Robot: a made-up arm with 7 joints.
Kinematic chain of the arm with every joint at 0, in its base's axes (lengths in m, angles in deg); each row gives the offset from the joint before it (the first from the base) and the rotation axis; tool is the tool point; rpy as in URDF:
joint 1: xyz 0 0 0.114 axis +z
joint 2: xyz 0 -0.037 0.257 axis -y
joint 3: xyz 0 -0.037 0.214 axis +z
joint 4: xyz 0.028 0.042 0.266 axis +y
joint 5: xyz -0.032 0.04 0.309 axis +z
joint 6: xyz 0 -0.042 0.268 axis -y
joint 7: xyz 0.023 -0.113 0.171 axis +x
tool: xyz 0 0 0 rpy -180 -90 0
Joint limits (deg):
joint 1: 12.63..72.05
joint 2: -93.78..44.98
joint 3: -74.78..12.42
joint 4: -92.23..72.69
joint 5: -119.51..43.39
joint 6: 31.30..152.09
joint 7: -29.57..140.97
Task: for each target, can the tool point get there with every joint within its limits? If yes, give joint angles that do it. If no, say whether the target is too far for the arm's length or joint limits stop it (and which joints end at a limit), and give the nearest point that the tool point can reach.
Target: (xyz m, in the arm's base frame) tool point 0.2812 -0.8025 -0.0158
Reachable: no: joint limits stop it (at a limit: joint 1, joint 2, joint 3, joint 4) | nearest point 0.0727 -0.7432 0.1441 | short by 0.269 m
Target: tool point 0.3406 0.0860 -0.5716
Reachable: no: joint limits stop it (at a limit: joint 2, joint 4, joint 5, joint 6) | nearest point 0.6069 0.1532 -0.4115 | short by 0.318 m
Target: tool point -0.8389 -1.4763 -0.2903
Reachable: no: too far | nearest point -0.4663 -0.8206 0.2669 | short by 0.938 m
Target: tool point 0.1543 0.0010 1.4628
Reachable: yes | joints 46.09 -8.59 2.73 14.04 -12.00 97.87 -9.67
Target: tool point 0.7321 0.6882 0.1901
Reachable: yes | joints 50.44 -81.45 -62.77 35.32 -106.14 128.77 4.71
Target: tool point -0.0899 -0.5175 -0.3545
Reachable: no: joint limits stop it (at a limit: joint 1, joint 2, joint 4) | nearest point -0.1243 -0.6236 0.0570 | short by 0.426 m
